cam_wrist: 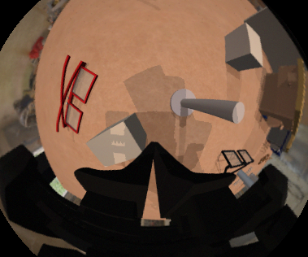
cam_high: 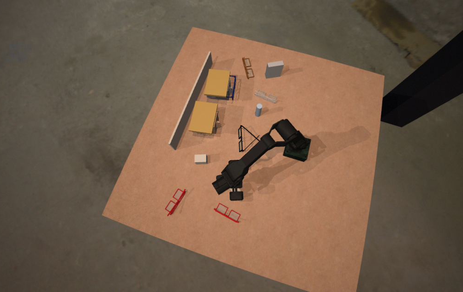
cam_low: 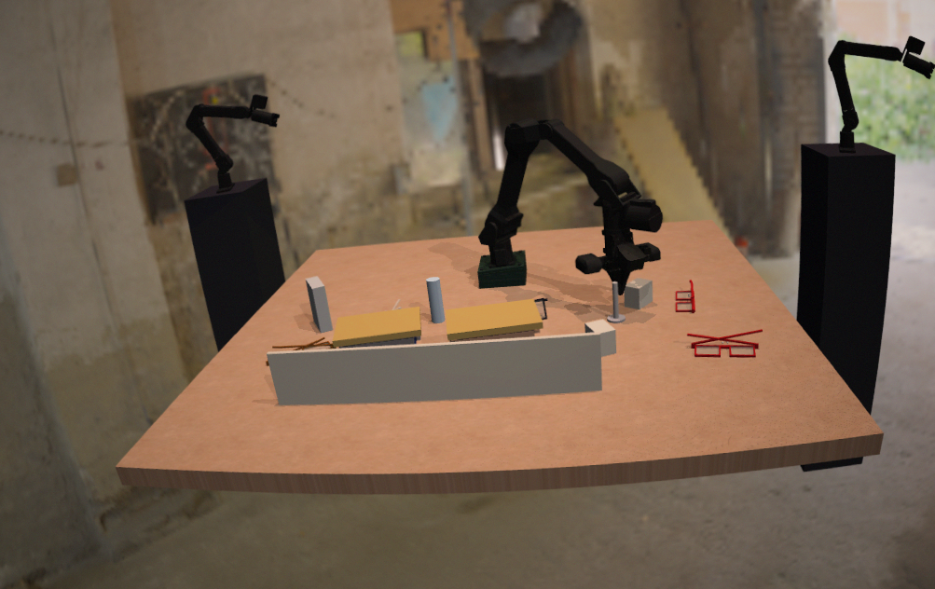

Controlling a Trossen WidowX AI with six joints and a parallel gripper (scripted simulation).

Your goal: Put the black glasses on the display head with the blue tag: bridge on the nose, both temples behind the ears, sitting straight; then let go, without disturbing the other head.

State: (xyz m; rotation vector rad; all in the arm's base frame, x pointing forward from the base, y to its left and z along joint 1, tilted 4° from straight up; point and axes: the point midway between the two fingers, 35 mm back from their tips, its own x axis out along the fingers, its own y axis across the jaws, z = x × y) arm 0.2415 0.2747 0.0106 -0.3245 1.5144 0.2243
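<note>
My gripper tip is 6 cm short of the grey post stand, 2 cm to the left of it and 1 cm above it. Also, from my gripper tip: grey block (70 cm to the right, 2 cm behind, 2 cm above); then long wall (37 cm to the right, 37 cm ahead, 2 cm above).
</note>
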